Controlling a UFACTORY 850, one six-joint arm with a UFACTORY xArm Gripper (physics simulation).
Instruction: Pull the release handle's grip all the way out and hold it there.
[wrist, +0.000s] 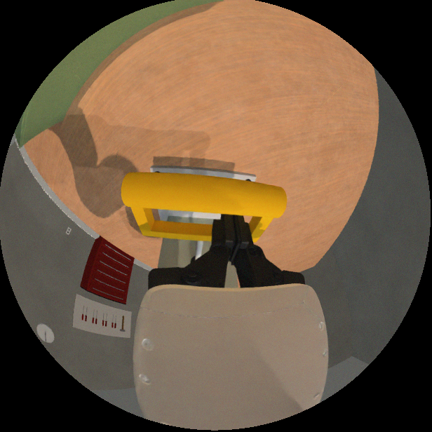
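The release handle's yellow grip (200, 194) is a thick bar with a frame behind it, lying across the middle of the wrist view. A grey metal plate (210, 173) with dark screws shows just beyond the bar, partly hidden by it. My gripper (228, 218) is shut, with nothing between its fingers. Its black fingertips reach into the opening of the yellow frame, right of its middle, and their ends are hidden behind the bar. Whether they touch the bar I cannot tell.
The wooden table top (260, 90) lies behind the handle, with a green area (65, 85) at the upper left. A red cabinet (107, 271), a white tool panel (102, 316) and a round clock (45, 333) show at the lower left.
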